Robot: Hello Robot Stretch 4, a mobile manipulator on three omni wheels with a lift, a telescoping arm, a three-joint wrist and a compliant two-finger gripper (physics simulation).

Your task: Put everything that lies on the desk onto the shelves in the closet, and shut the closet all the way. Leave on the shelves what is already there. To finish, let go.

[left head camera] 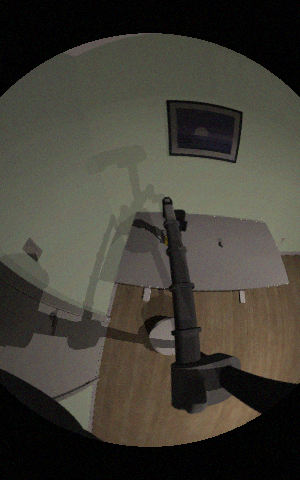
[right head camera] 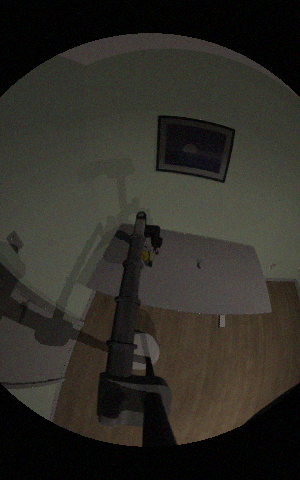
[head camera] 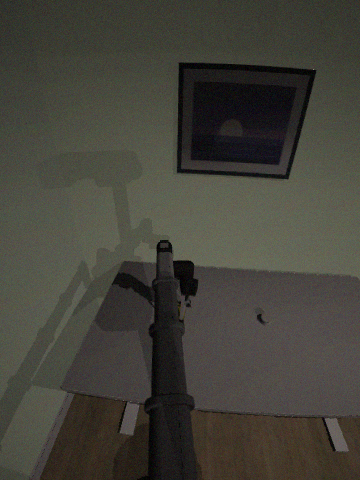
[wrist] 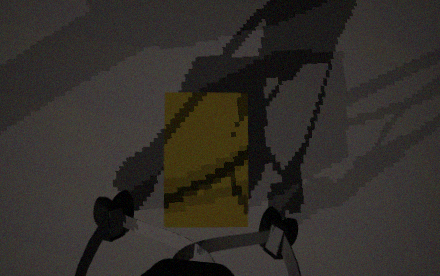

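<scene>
A yellow block (head camera: 181,313) (left head camera: 166,240) (right head camera: 145,256) (wrist: 206,160) lies on the grey desk (head camera: 300,360) (left head camera: 250,267) (right head camera: 225,287), toward its left end. In the head views the arm partly hides it. My gripper (right head camera: 152,257) (wrist: 197,216) is open above the desk. In the wrist view its fingertips stand apart, one to each side of the block's near end, and the block looks untouched. Shadows cross the block. A small dark and pale curved thing (head camera: 262,316) (left head camera: 220,243) (right head camera: 199,264) lies farther right on the desk. The closet and its shelves do not show.
A framed picture (head camera: 240,125) (left head camera: 204,131) (right head camera: 194,149) hangs on the green wall behind the desk. A round white stool-like thing (left head camera: 162,338) (right head camera: 149,351) stands on the wooden floor in front. Another grey surface (left head camera: 65,362) (right head camera: 30,362) shows at the lower left, beside the wall.
</scene>
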